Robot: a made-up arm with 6 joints.
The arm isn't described. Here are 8 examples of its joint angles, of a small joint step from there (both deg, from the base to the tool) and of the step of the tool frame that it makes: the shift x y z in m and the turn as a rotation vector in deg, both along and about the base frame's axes.
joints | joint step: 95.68 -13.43 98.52 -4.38 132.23 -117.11 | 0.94 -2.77 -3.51 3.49 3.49 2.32
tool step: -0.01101 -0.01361 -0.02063 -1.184 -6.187 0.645
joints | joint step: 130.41 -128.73 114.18 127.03 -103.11 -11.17 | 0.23 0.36 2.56 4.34 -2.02 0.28
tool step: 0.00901 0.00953 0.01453 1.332 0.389 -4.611
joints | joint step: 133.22 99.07 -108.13 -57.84 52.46 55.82 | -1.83 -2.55 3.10 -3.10 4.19 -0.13
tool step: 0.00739 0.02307 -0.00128 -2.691 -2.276 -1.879
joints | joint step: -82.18 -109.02 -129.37 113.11 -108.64 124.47 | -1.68 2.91 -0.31 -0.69 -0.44 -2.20
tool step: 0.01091 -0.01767 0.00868 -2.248 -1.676 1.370
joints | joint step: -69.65 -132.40 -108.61 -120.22 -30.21 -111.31 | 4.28 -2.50 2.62 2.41 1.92 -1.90
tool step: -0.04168 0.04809 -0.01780 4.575 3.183 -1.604
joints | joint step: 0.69 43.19 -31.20 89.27 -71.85 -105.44 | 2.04 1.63 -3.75 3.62 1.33 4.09
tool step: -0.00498 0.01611 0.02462 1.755 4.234 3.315
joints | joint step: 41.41 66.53 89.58 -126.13 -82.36 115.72 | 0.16 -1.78 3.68 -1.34 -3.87 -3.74
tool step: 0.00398 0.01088 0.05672 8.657 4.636 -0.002
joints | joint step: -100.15 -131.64 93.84 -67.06 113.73 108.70 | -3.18 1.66 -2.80 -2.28 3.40 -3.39
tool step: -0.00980 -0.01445 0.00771 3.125 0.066 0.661
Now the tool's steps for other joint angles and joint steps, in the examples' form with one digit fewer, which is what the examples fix.
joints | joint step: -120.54 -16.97 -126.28 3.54 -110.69 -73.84 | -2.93 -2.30 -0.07 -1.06 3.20 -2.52
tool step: -0.0236 -0.0274 0.0420 0.46 -1.06 -4.14
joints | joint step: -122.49 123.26 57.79 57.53 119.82 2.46 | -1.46 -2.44 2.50 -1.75 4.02 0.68
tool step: -0.0027 -0.0442 0.0019 5.04 -1.51 -2.43
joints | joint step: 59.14 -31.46 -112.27 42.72 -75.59 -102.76 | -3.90 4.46 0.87 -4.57 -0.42 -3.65
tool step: 0.0615 -0.0088 -0.0421 0.51 -4.72 -7.42
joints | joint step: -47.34 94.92 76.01 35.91 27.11 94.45 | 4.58 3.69 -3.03 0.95 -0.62 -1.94
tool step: 0.0104 0.0283 0.0213 1.81 -1.56 2.20
